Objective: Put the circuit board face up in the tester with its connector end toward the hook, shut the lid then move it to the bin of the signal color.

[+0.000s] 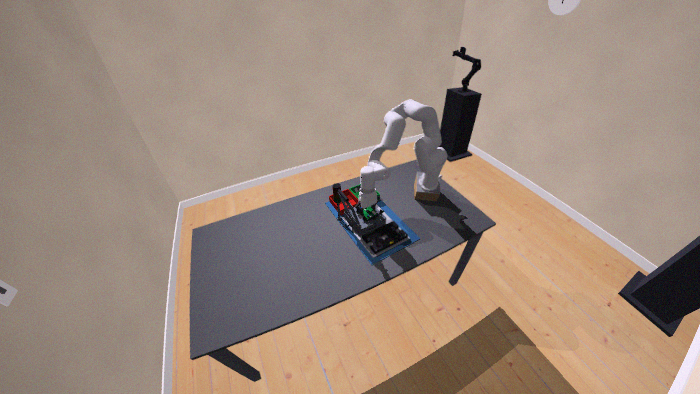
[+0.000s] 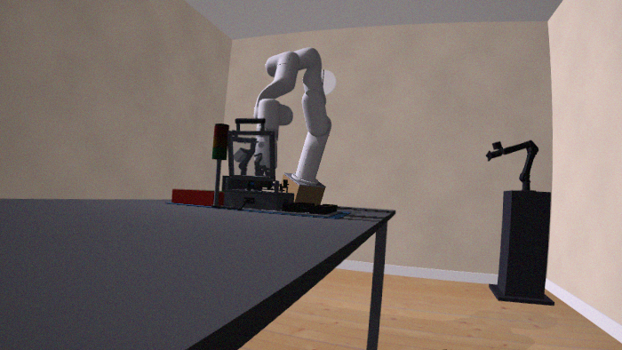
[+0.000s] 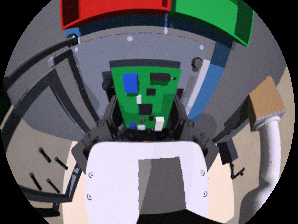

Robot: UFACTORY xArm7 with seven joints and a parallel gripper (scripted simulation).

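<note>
Right now the green circuit board is right at my hand. From my hand the other things lie so: red bin 7 cm ahead, 19 cm to the right, 7 cm below; then tester plate 1 cm ahead, 1 cm to the left, 1 cm below; then clear lid 12 cm ahead, 1 cm to the left, 10 cm above.
</note>
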